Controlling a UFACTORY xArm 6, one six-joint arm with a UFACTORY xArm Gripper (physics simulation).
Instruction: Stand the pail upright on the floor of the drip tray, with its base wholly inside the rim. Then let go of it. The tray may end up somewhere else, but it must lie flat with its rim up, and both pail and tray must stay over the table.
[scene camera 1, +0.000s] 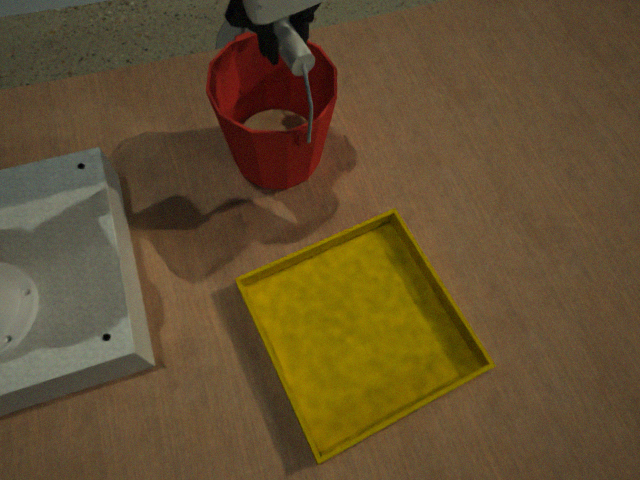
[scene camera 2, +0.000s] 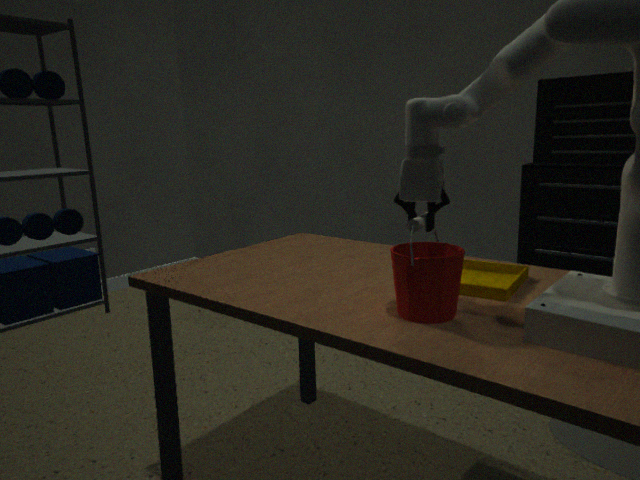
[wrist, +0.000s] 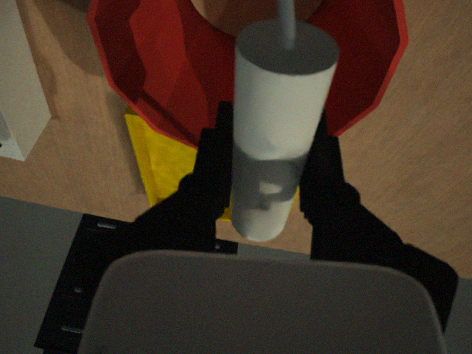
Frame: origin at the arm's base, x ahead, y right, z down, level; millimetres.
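Seen in the pictures: gripper, between the fingertips: (scene camera 1: 284, 51) (scene camera 2: 421, 230) (wrist: 269, 125); arm's base, origin of its link: (scene camera 2: 636, 295).
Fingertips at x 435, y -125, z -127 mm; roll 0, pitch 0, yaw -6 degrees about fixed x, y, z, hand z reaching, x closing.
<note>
Offsets run from my fingertips to a thing's top centre. Level surfaces: height alone.
The red pail (scene camera 1: 279, 160) (scene camera 2: 428, 289) (wrist: 165, 75) stands upright on the table, beside the yellow drip tray. Its wire bail is raised, with a pale cylindrical grip {dy -4, dx +0, dz -37 mm} (scene camera 1: 295, 51) (scene camera 2: 416, 223) (wrist: 280, 110) above the pail's mouth. The yellow drip tray {dy +306, dx -25, dz +174 mm} (scene camera 1: 356, 330) (scene camera 2: 488, 281) (wrist: 170, 162) lies flat on the table with its rim up; the pail hides part of it in scene camera 2 and in the wrist view. My gripper (scene camera 1: 285, 43) (scene camera 2: 421, 219) (wrist: 269, 125) is shut on the pale grip, one finger on each side of it.
The arm's pale base block (scene camera 1: 131, 289) (scene camera 2: 568, 320) (wrist: 30, 90) stands on the wooden table {dz +207 mm} (scene camera 1: 542, 155) (scene camera 2: 289, 289), near the pail and tray. The table's edge runs close behind the pail in scene camera 1. A shelf rack (scene camera 2: 88, 165) and a dark cabinet (scene camera 2: 573, 206) stand beyond the table.
</note>
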